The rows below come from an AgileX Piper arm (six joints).
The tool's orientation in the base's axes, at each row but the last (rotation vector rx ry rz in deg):
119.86 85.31 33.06
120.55 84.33 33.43
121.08 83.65 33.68
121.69 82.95 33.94
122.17 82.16 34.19
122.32 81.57 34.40
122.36 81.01 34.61
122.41 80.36 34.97
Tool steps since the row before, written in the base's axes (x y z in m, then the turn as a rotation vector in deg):
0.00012 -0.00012 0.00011 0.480 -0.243 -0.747
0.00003 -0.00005 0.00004 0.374 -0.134 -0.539
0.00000 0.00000 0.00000 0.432 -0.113 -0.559
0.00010 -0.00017 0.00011 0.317 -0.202 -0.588
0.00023 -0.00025 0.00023 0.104 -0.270 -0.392
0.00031 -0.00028 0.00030 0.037 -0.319 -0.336
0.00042 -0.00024 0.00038 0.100 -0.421 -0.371
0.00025 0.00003 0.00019 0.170 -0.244 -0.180
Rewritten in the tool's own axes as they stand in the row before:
-0.00007 0.00019 0.00000 -0.119 -0.044 0.912
-0.00004 0.00006 -0.00001 -0.038 -0.024 0.668
0.00000 0.00000 0.00000 0.000 0.000 0.715
-0.00012 0.00019 0.00000 -0.125 -0.073 0.683
-0.00013 0.00039 0.00000 -0.247 -0.082 0.412
-0.00013 0.00050 0.00000 -0.312 -0.079 0.335
-0.00004 0.00061 0.00000 -0.387 -0.022 0.418
0.00014 0.00028 0.00000 -0.180 0.087 0.284

